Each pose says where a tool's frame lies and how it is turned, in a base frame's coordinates. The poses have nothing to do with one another.
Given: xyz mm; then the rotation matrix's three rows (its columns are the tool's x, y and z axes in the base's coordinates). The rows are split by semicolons.
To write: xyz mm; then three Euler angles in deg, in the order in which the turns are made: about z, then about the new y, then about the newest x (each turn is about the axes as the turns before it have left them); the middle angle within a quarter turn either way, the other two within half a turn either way. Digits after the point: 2 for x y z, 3 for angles.
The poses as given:
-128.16 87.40 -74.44; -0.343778 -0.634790 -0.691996; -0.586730 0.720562 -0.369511; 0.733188 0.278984 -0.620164
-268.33 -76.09 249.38; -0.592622 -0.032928 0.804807; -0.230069 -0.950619 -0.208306; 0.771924 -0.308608 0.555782
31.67 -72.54 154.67; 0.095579 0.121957 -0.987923; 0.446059 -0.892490 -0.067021; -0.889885 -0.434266 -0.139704
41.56 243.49 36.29; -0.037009 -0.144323 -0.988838; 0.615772 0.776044 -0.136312; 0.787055 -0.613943 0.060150
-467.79 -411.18 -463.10; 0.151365 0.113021 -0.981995; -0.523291 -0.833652 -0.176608; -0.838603 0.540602 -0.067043
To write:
-128.16 87.40 -74.44 -120.367 -47.154 155.779
-268.33 -76.09 249.38 -158.783 -50.527 -29.042
31.67 -72.54 154.67 77.906 62.859 -107.833
41.56 243.49 36.29 93.439 -51.911 -84.404
-467.79 -411.18 -463.10 -73.867 56.993 97.069

